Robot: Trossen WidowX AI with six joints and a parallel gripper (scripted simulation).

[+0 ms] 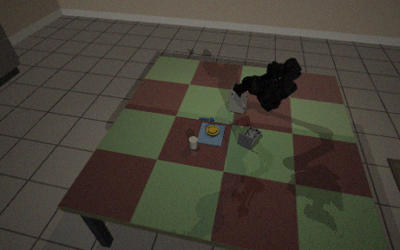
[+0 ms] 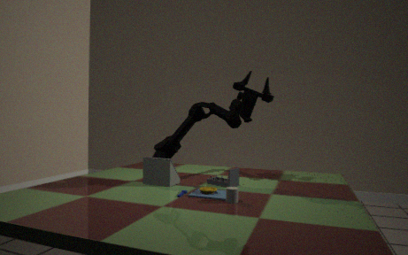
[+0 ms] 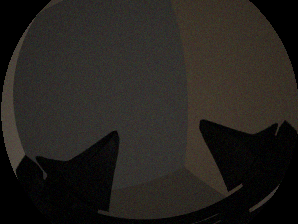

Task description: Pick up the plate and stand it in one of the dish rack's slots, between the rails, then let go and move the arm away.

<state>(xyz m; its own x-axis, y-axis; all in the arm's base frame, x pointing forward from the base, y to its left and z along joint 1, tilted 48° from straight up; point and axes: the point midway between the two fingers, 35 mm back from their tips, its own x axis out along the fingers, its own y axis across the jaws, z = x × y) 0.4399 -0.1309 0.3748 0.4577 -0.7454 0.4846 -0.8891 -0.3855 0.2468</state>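
Now: gripper tip 13 cm past the yellow plate, 24 cm to the left of it and 49 cm above it. Round my gripper tip: blue mat 11 cm behind, 24 cm to the right, 50 cm below; white cup 30 cm to the right, 48 cm below; grey dish rack 15 cm behind, 4 cm to the right, 48 cm below.
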